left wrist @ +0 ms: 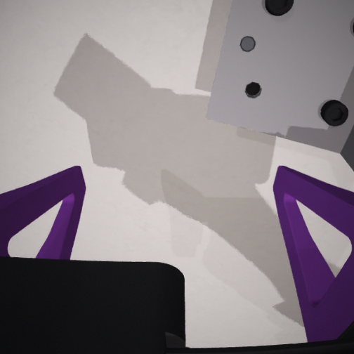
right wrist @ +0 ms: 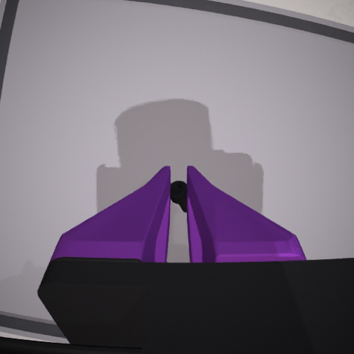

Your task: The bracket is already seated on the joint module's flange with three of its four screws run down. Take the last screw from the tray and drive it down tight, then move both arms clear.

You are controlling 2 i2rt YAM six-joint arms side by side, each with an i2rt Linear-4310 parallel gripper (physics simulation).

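The grey bracket plate (left wrist: 285, 65) shows in part at the upper right of the left wrist view. Black screw heads (left wrist: 334, 112) (left wrist: 279, 4) sit in it, and a third is cut off at the right edge. A small dark hole (left wrist: 253, 90) and a small grey round spot (left wrist: 247, 44) lie near its left edge. My left gripper (left wrist: 179, 176) is wide open and empty, beside the plate's lower left in that view. My right gripper (right wrist: 178, 176) is shut on a black screw (right wrist: 178, 191), its round head facing the camera and its shank partly hidden by the right finger.
Below the right gripper is a broad, flat light-grey tray-like surface with a dark border (right wrist: 280, 19), its edges showing at the top, left and bottom left. Arm shadows fall on it and on the pale table (left wrist: 40, 130) in the left wrist view.
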